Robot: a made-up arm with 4 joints. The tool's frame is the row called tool.
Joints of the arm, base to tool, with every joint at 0 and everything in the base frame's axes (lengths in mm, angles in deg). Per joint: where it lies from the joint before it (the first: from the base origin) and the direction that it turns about. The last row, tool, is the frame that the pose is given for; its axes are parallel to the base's.
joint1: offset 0 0 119.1 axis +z
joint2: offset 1 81.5 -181.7 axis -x
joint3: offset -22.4 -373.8 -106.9 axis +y
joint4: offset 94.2 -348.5 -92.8 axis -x
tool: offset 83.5 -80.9 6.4
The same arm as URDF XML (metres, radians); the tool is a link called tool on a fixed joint. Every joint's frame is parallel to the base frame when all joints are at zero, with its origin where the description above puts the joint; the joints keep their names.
<robot name="arm">
<joint name="joint1" type="continuous"><parent link="base_link"/><child link="link1"/><origin xyz="0.0000 0.0000 0.1191"/><axis xyz="0 0 1"/></joint>
<joint name="joint2" type="continuous"><parent link="link1"/><child link="link2"/><origin xyz="0.0010 0.0815 -0.1817"/><axis xyz="-1 0 0"/></joint>
<joint name="joint3" type="continuous"><parent link="link2"/><child link="link3"/><origin xyz="-0.0224 -0.3738 -0.1069"/><axis xyz="0 1 0"/></joint>
<joint name="joint4" type="continuous"><parent link="link3"/><child link="link4"/><origin xyz="0.0942 -0.3485 -0.0928"/><axis xyz="-1 0 0"/></joint>
<joint name="tool_fixed" type="fixed"><parent link="link4"/><child link="tool"/><origin xyz="0.0835 -0.0809 0.0064"/></joint>
<link name="base_link"/>
<link name="link1"/>
<link name="link2"/>
<link name="link3"/>
<link name="link4"/>
<link name="tool"/>
</robot>

